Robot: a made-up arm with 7 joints.
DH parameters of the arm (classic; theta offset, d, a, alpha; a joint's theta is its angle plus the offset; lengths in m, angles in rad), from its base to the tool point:
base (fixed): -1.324 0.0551 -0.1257 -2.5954
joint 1: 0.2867 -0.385 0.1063 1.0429
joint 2: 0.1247 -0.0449 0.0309 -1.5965
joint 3: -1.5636 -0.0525 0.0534 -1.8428
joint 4: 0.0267 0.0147 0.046 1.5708
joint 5: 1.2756 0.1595 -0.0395 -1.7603
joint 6: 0 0.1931 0.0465 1.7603
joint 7: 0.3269 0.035 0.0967 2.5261
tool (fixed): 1.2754 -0.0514 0 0
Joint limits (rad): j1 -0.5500..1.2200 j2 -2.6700..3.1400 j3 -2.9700..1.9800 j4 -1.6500..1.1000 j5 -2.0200..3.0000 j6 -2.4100..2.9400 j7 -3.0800..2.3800
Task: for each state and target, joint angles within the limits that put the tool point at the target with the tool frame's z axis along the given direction. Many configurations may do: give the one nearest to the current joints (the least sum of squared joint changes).
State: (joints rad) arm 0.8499 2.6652 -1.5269 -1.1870 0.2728 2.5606 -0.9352
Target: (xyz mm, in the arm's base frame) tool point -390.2 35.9 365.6 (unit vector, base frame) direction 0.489 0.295 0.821
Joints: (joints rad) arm 0.3861 2.9532 -1.5849 -0.5762 0.4476 2.7135 -1.5294
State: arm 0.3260 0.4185 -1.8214 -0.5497 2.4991 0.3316 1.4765
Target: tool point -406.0 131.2 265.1 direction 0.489 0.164 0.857
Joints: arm -0.3343 0.3563 -1.0550 -0.7729 2.5895 0.7877 0.6323
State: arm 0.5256 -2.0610 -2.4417 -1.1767 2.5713 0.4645 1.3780
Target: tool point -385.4 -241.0 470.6 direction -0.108 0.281 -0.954
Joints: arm 0.2837 -1.9015 -2.3462 -1.6500 3.0000 1.0913 0.6871
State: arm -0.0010 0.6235 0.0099 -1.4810 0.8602 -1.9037 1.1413
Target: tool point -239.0 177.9 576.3 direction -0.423 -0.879 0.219
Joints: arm 0.5872 0.4587 0.4751 -1.6326 1.5653 -0.9753 0.4335
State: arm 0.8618 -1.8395 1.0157 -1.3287 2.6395 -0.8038 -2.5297
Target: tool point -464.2 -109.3 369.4 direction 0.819 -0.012 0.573
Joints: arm 0.6038 -2.1000 1.2046 -1.0165 2.7316 -0.7580 -2.2853
